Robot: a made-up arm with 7 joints. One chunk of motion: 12 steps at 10 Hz.
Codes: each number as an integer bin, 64 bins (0 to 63) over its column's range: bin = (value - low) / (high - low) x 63, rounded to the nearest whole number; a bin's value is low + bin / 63 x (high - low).
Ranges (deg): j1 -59..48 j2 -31..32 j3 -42..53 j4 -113..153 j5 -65..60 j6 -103..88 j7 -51..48
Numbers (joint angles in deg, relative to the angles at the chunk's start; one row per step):
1: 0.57 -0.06 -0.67 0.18 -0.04 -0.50 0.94
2: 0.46 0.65 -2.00 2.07 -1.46 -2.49 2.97
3: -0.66 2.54 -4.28 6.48 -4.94 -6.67 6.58
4: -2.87 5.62 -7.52 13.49 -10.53 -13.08 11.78
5: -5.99 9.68 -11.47 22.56 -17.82 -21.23 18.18
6: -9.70 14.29 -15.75 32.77 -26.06 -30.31 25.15
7: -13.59 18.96 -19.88 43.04 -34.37 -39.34 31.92
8: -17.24 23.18 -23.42 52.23 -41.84 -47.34 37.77
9: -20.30 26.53 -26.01 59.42 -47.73 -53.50 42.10
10: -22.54 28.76 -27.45 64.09 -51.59 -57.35 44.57
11: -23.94 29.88 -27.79 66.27 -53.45 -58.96 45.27
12: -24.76 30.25 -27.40 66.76 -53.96 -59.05 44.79
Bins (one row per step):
1: 35 31 27 27 33 34 33
2: 35 32 27 27 32 33 34
3: 34 34 25 28 30 32 37
4: 33 37 23 30 27 30 40
5: 31 41 20 32 24 27 44
6: 29 45 17 35 20 24 48
7: 27 50 15 37 15 21 53
8: 25 54 12 39 12 18 56
9: 23 58 11 41 9 16 59
10: 21 60 10 42 7 15 61
11: 21 61 9 42 6 15 61
12: 20 61 10 43 6 14 61

